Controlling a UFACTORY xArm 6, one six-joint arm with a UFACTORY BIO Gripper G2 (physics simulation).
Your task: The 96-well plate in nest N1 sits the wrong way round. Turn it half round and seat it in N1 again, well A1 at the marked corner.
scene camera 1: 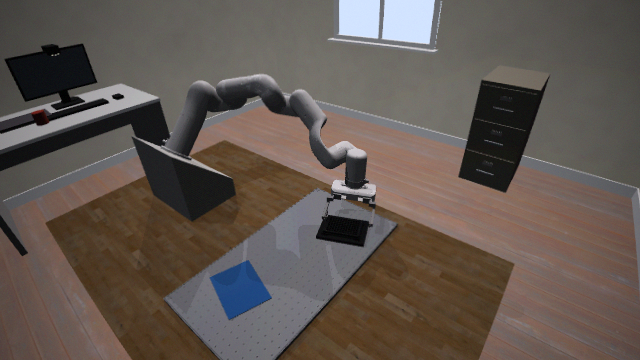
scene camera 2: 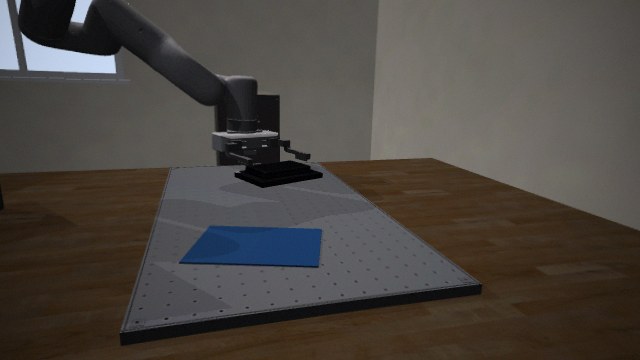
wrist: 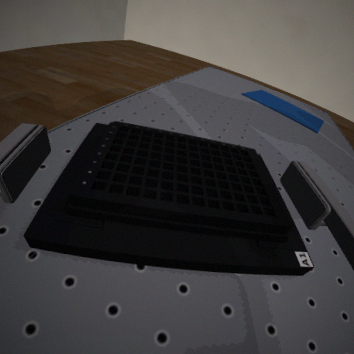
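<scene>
The black 96-well plate lies flat in the black nest N1. In the wrist view a white A1 label marks the nest's near right corner, and a row of small white dots runs along the plate's left side. The plate's own lettering is too dark to read. My gripper is open above the plate, one finger out past each short side, with gaps to the plate. Nothing is between the fingers except space over the plate.
The nest stands near the far end of the grey perforated board. A flat blue square lies toward the board's other end. The board rests on a brown wooden surface.
</scene>
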